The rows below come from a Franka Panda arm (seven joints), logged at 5 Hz.
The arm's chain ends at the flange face. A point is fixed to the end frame.
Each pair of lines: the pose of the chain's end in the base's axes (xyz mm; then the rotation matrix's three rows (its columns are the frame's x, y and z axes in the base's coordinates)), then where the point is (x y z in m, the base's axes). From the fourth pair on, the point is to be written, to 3 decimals.
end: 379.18 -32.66 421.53; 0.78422 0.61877 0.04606; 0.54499 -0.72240 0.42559; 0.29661 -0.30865 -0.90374
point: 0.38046 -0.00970 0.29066
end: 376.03 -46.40 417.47; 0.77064 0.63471 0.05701; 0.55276 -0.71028 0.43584; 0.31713 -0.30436 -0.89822
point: 0.37945 -0.02203 0.28690
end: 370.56 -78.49 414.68; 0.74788 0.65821 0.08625; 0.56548 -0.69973 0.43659; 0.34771 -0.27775 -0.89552
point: 0.37888 -0.05408 0.28433
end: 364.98 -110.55 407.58; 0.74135 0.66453 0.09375; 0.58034 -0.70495 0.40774; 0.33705 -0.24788 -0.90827
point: 0.375 -0.090 0.277
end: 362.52 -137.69 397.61; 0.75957 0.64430 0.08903; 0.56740 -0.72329 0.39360; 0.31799 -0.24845 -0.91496
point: 0.371 -0.119 0.266
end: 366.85 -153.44 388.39; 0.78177 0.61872 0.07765; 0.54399 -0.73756 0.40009; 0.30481 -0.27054 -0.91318
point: 0.372 -0.134 0.257
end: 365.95 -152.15 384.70; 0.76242 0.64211 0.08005; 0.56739 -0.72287 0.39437; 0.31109 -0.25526 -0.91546
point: 0.373 -0.134 0.253
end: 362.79 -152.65 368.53; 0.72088 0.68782 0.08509; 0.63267 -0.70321 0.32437; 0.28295 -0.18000 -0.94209
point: 0.372 -0.144 0.236
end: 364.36 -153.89 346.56; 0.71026 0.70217 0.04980; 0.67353 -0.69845 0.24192; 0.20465 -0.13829 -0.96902
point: 0.370 -0.157 0.214
